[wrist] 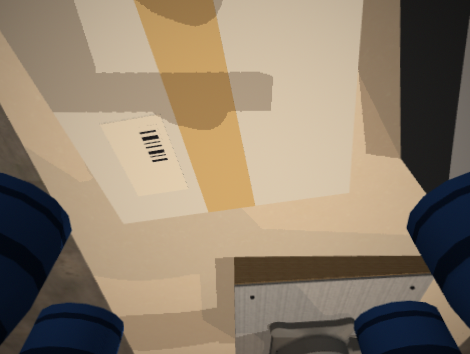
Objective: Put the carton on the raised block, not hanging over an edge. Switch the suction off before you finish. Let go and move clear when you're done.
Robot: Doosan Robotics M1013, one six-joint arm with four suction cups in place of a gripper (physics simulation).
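The carton (300,125) is a pale box with an orange tape band and a white barcode label. It fills much of the upper middle of the wrist view, and its top runs out of the frame. My suction gripper (239,265) shows as four blue cups at the left, right and lower corners. The cups are apart from the carton, and none is seen holding it. Gripper shadows fall across the carton's top. A block (432,75) with a black side and grey top, which looks like the raised block, stands at the upper right, partly out of view.
A brown-edged fixture (320,270) with a pale, streaked panel, dark screw heads and a grey rounded part stands at the lower right, partly behind the cups. The tan table (165,245) ends along a slanting edge at the left, with dark floor beyond.
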